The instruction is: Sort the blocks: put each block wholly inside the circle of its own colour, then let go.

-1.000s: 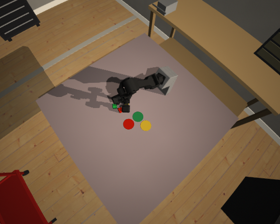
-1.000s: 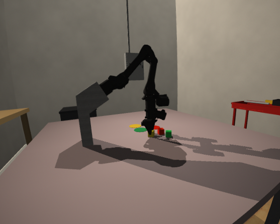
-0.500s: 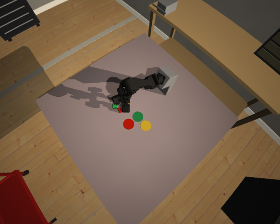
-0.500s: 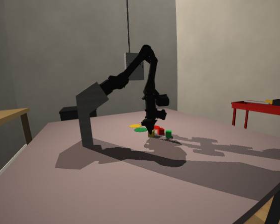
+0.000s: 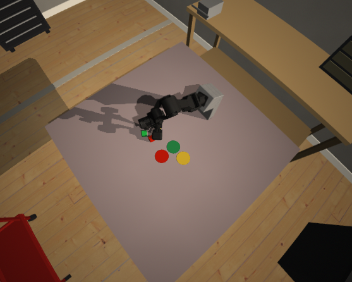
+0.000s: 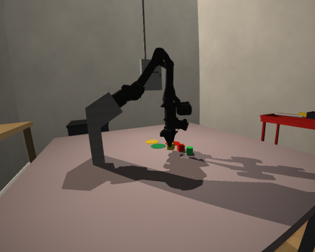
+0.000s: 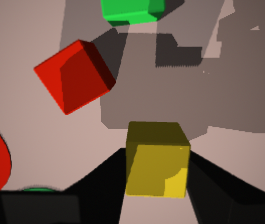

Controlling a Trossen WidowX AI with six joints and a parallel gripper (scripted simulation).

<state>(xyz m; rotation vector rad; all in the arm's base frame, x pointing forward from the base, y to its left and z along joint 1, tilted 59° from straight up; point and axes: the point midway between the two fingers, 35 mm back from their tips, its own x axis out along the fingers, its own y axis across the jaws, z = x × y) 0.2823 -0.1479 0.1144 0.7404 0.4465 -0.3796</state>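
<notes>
The yellow circle lies 7 cm ahead of my hand, 23 cm to the left of it and 7 cm below it. Round my hand: green block: 6 cm ahead, 8 cm to the right, 6 cm below; yellow block: 4 cm below; red block: 6 cm ahead, 2 cm to the right, 6 cm below.
</notes>
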